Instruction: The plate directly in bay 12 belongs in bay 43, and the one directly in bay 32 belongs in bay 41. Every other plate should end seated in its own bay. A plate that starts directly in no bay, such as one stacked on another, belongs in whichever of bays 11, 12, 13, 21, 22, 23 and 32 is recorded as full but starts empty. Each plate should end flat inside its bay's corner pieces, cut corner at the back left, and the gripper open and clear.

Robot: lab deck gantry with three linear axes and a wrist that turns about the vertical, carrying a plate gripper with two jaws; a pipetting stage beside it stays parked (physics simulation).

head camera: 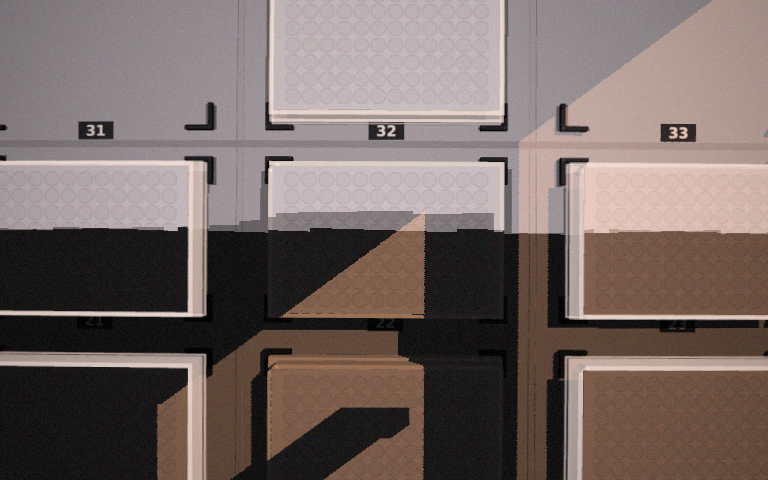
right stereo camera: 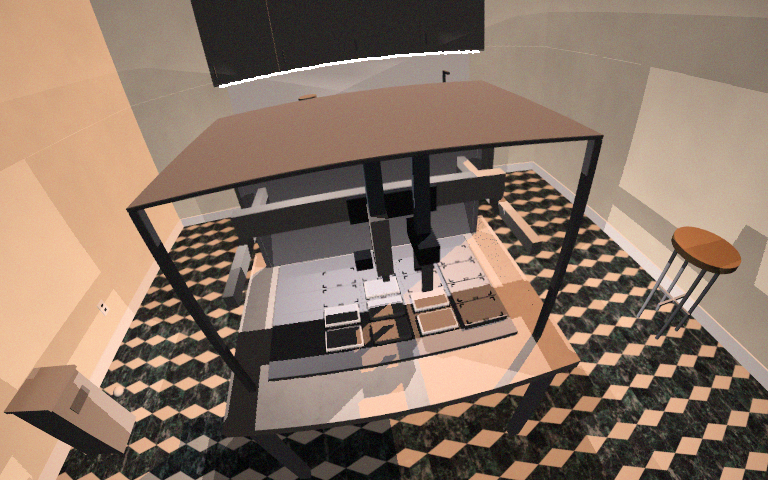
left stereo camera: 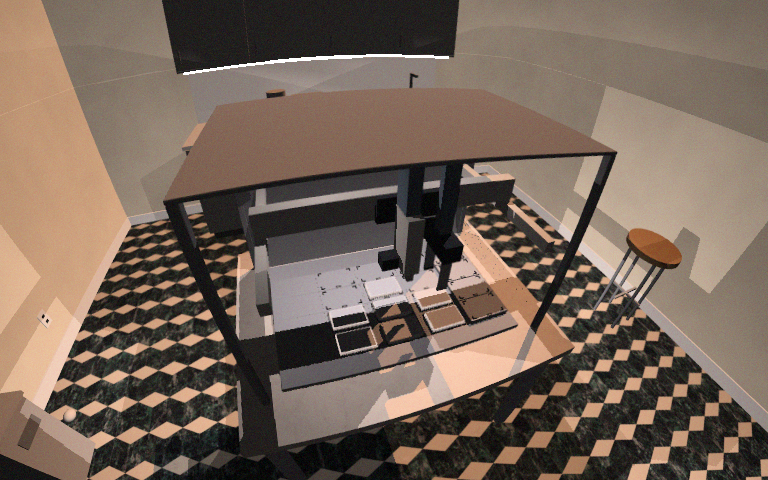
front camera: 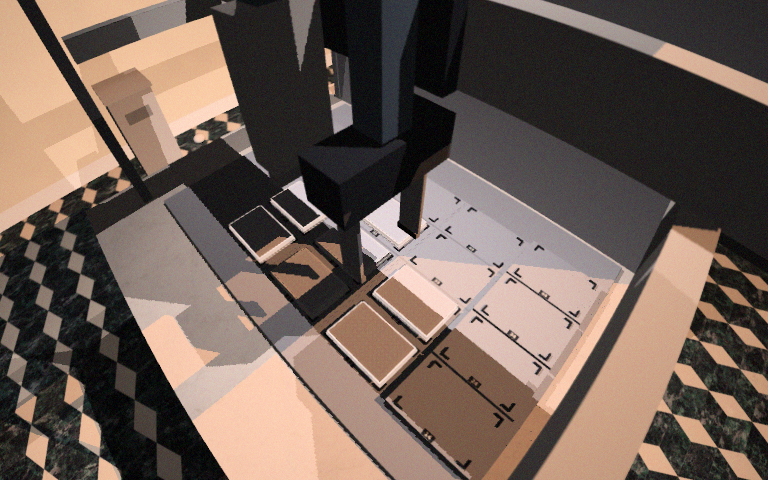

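Seen in the pictures: gripper, fingertip midpoint: (right stereo camera: pixel 423 279) (left stereo camera: pixel 434 278) (front camera: pixel 382 251); robot's base at its link origin: (right stereo camera: pixel 326 352) (left stereo camera: pixel 340 356) (front camera: pixel 229 229).
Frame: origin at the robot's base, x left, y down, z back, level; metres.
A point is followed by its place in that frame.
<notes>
My gripper (front camera: pixel 384 255) @[x 0.105, y -0.160, z -0.358 m] (left stereo camera: pixel 434 277) @[x 0.105, y -0.160, z -0.358 m] hangs above the deck's middle, jaws apart and no plate between them; it is open. Its exact height is unclear. The plate in bay 32 (front camera: pixel 390 220) @[x 0.249, y -0.014, z -0.235 m] (head camera: pixel 386 56) @[x 0.247, y -0.014, z -0.228 m] sits between its corner pieces. The plate in bay 12 (head camera: pixel 305 390) @[x 0.071, y -0.014, z -0.186 m] (front camera: pixel 305 260) @[x 0.064, y -0.015, z -0.193 m] lies partly in shadow. The plate in bay 22 (head camera: pixel 386 271) @[x 0.133, y -0.014, z -0.228 m] looks flat, its cut corner at the back left. Plates also sit in bay 11 (front camera: pixel 257 226) @[x 0.044, y -0.014, z -0.053 m], bay 21 (front camera: pixel 295 208) @[x 0.131, y -0.014, z -0.068 m], bay 13 (front camera: pixel 370 345) @[x 0.036, y -0.014, z -0.399 m] and bay 23 (front camera: pixel 416 302) @[x 0.146, y -0.014, z -0.398 m]. Bay 43 (front camera: pixel 485 234) @[x 0.369, y 0.000, z -0.391 m] is empty. Bay 41 is hidden in the front view.
Bay 31 (head camera: pixel 113 56) @[x 0.253, y 0.000, z -0.073 m] and bay 33 (head camera: pixel 679 56) @[x 0.254, y 0.000, z -0.393 m] hold no plate in the head view. The parked pipetting stage (left stereo camera: pixel 408 249) (right stereo camera: pixel 380 249) stands left of the gripper. A dark back wall and side rails border the deck. Hard shadows cross the front left plates.
</notes>
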